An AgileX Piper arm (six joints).
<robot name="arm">
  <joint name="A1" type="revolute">
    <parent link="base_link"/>
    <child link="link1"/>
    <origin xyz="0 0 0.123"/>
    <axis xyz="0 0 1"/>
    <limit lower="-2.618" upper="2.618"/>
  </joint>
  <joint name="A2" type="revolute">
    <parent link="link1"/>
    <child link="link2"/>
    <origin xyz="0 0 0" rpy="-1.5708 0 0"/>
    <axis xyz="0 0 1"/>
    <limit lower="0" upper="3.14"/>
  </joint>
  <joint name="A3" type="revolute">
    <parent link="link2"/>
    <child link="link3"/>
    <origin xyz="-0.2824 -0.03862 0"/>
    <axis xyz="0 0 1"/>
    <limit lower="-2.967" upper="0"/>
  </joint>
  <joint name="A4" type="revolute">
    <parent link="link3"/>
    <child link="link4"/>
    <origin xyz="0.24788 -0.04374 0" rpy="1.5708 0 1.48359"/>
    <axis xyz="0 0 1"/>
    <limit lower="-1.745" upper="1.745"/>
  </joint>
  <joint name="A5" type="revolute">
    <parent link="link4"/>
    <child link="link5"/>
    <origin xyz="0 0 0" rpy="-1.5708 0 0"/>
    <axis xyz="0 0 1"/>
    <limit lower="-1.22" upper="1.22"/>
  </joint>
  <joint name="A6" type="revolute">
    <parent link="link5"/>
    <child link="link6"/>
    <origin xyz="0 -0.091 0" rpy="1.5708 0 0"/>
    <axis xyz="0 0 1"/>
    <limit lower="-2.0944" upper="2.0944"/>
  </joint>
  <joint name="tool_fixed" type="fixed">
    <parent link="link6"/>
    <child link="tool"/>
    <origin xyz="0 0 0"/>
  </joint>
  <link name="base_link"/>
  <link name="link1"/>
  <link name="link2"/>
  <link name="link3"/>
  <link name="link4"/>
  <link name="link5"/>
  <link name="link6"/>
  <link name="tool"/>
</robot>
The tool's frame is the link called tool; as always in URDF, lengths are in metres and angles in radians.
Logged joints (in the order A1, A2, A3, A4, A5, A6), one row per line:
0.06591, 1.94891, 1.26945, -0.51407, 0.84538, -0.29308
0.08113, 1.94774, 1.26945, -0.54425, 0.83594, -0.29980
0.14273, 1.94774, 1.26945, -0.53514, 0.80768, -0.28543
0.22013, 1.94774, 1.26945, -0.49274, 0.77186, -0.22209
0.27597, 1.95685, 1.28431, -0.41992, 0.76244, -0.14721
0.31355, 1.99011, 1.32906, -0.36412, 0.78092, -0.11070
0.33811, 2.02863, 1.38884, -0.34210, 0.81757, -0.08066
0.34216, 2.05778, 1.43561, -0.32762, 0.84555, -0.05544
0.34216, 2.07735, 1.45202, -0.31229, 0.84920, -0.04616
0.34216, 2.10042, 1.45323, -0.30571, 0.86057, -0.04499
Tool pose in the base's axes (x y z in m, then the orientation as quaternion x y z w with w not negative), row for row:
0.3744, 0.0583, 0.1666, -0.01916, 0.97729, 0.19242, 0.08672
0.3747, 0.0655, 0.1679, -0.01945, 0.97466, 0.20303, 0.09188
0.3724, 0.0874, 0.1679, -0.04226, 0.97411, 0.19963, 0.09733
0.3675, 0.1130, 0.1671, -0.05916, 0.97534, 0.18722, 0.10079
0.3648, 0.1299, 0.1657, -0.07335, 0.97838, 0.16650, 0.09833
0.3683, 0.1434, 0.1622, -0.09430, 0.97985, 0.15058, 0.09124
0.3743, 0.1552, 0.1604, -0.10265, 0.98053, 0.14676, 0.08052
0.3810, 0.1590, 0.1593, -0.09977, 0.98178, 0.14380, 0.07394
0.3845, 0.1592, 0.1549, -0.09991, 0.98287, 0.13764, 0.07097
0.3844, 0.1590, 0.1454, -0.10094, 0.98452, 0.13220, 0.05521
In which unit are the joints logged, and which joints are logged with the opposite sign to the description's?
The joints are logged in radians. Opposite sign: A3, A4.
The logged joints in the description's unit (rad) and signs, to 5 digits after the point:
0.06591, 1.94891, -1.26945, 0.51407, 0.84538, -0.29308
0.08113, 1.94774, -1.26945, 0.54425, 0.83594, -0.29980
0.14273, 1.94774, -1.26945, 0.53514, 0.80768, -0.28543
0.22013, 1.94774, -1.26945, 0.49274, 0.77186, -0.22209
0.27597, 1.95685, -1.28431, 0.41992, 0.76244, -0.14721
0.31355, 1.99011, -1.32906, 0.36412, 0.78092, -0.11070
0.33811, 2.02863, -1.38884, 0.34210, 0.81757, -0.08066
0.34216, 2.05778, -1.43561, 0.32762, 0.84555, -0.05544
0.34216, 2.07735, -1.45202, 0.31229, 0.84920, -0.04616
0.34216, 2.10042, -1.45323, 0.30571, 0.86057, -0.04499

